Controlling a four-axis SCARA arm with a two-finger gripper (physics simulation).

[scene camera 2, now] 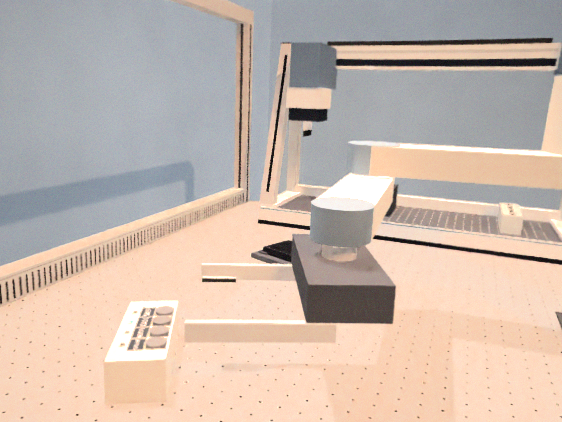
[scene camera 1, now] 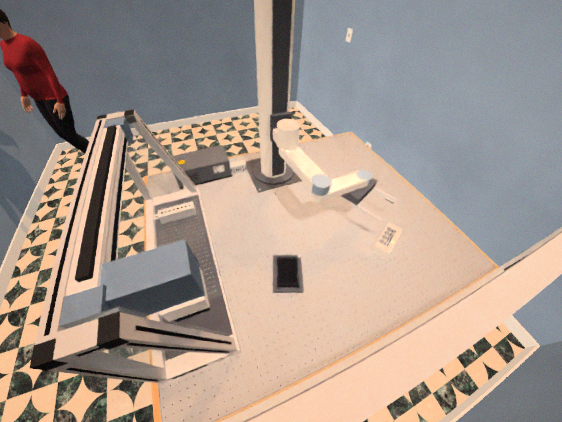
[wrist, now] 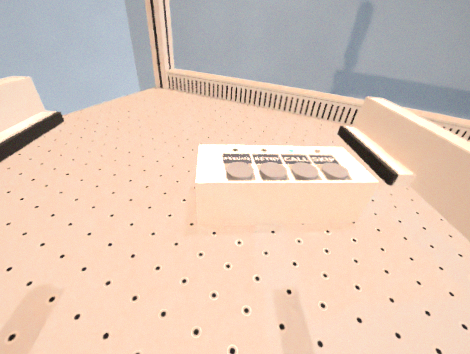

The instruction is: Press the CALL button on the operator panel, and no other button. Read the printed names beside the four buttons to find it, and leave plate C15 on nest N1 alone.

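Frame: origin at the arm's base, x back, y up, z left, level; metres.
Seen in the pictures: gripper, fingertip midpoint: (scene camera 2: 194, 296) (scene camera 1: 388, 210) (wrist: 205, 106); arm's base, link origin: (scene camera 1: 273, 172).
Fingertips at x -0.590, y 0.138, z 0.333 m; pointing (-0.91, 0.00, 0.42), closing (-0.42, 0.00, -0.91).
Observation:
Pixels of each thing's top centre, then the offset from my fingertips to it. "*": a spot on its surface instead.
- white operator panel, top centre: (wrist: 283, 158) (scene camera 2: 146, 324) (scene camera 1: 389, 236) dx -0.092, dy -0.069, dz -0.034 m
- CALL button, top centre: (wrist: 304, 169) (scene camera 2: 161, 319) dx -0.083, dy -0.069, dz -0.056 m
- small teal lamp, top centre: (wrist: 291, 150) dx -0.117, dy -0.071, dz -0.038 m
- black plate, top centre: (scene camera 2: 296, 249) (scene camera 1: 287, 270) dx -0.054, dy -0.099, dz -0.522 m
- gantry frame with a blue carriage, surface spot: (scene camera 1: 152, 277) * dx -0.171, dy +0.363, dz -0.864 m
- white strip, surface spot: (scene camera 2: 510, 220) * dx +0.381, dy -0.043, dz -0.817 m
- dark box, surface spot: (scene camera 1: 202, 166) * dx +0.628, dy -0.010, dz -0.730 m
The white operator panel (scene camera 1: 387, 237) (scene camera 2: 136, 380) (wrist: 285, 204) stands on the table with four round grey buttons. In the wrist view the labels read RESUME (blurred), RETRY, CALL and SKIP from left to right. The CALL button (wrist: 305, 171) (scene camera 2: 161, 320) is third from the left there, and a small teal lamp (wrist: 291, 150) shows above its label. My gripper (scene camera 1: 385, 208) (scene camera 2: 201, 300) (wrist: 205, 106) is open and empty, its two long fingers spread wide and their tips short of the panel. A black plate (scene camera 1: 288, 272) lies on a dark nest; their names are not legible.
A gantry frame with a blue carriage (scene camera 1: 152, 277) (scene camera 2: 312, 65) stands over a grey deck, where a white strip (scene camera 1: 175, 212) (scene camera 2: 510, 220) lies. A dark box (scene camera 1: 202, 166) is near the arm's column (scene camera 1: 272, 90). A slotted rail (scene camera 2: 130, 240) (wrist: 260, 97) edges the table. A person (scene camera 1: 32, 65) stands beyond the gantry.

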